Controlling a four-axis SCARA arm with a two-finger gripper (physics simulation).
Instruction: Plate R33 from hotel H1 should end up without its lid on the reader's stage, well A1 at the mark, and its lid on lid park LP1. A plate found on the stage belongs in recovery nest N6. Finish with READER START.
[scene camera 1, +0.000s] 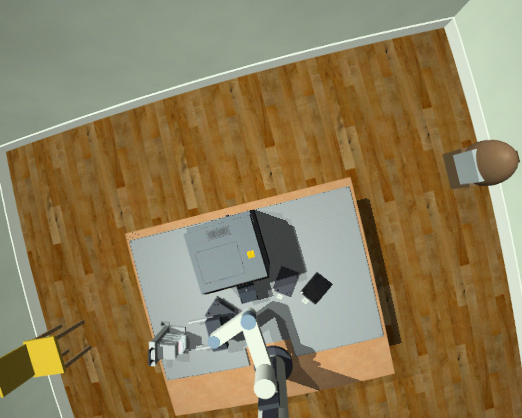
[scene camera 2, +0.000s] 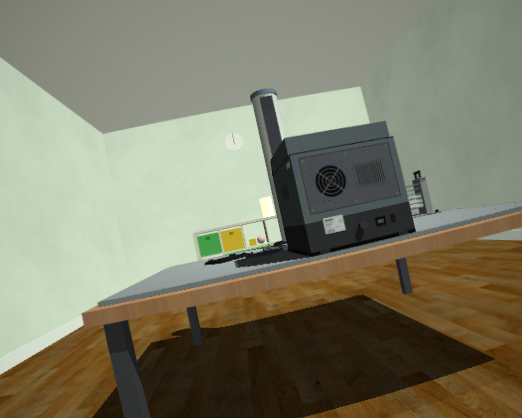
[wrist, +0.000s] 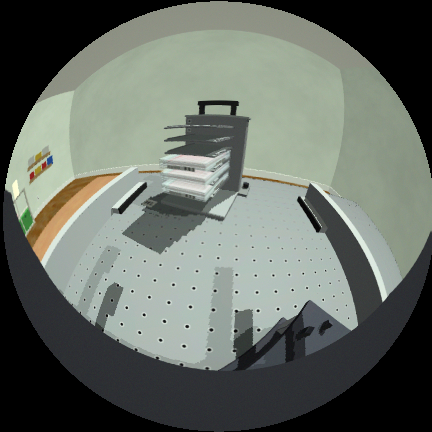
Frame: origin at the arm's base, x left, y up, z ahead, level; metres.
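Where they show: gripper, between the fingertips: (scene camera 1: 192, 335) (wrist: 222, 178); arm's base, origin of its link: (scene camera 1: 273, 363).
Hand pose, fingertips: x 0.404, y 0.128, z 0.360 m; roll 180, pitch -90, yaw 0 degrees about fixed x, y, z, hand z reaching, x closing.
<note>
Things, the pixels of their top centre, and the offset from my fingertips. "spot": a spot on its surface instead.
- grey reader, centre of its top: (scene camera 2: 322, 142) (scene camera 1: 225, 255) dz +0.462, dx -0.374, dy +0.234 m
- dark stage-like part, a spot on its surface: (scene camera 1: 246, 294) spot: dz +0.179, dx -0.379, dy +0.011 m
- black pad, a spot on its surface: (scene camera 1: 316, 288) spot: dz +0.075, dx -0.785, dy -0.103 m
My gripper (scene camera 1: 192, 335) (wrist: 222, 178) is open and empty, its two fingers spread wide. It points at the plate hotel (scene camera 1: 152, 354) (scene camera 2: 425, 195) (wrist: 242, 152), which stands upright beyond the fingertips. Several pale plates (wrist: 192, 176) are stacked in its lower levels; the shelves above them hold no plate. Their labels are too small to read, so I cannot tell which is R33. The grey reader (scene camera 1: 220, 260) (scene camera 2: 345, 190) stands at the table's back. A dark stage-like part (scene camera 1: 246, 294) sticks out at its front; whether a plate lies on it cannot be told.
Dark holders (scene camera 1: 217, 306) (wrist: 320, 325) lie between the reader and the arm (scene camera 1: 256, 347). A black pad (scene camera 1: 316, 288) and a dark grey one (scene camera 1: 286, 284) lie right of the reader's front. The arm's column (scene camera 2: 270, 120) rises behind the reader in scene camera 2.
</note>
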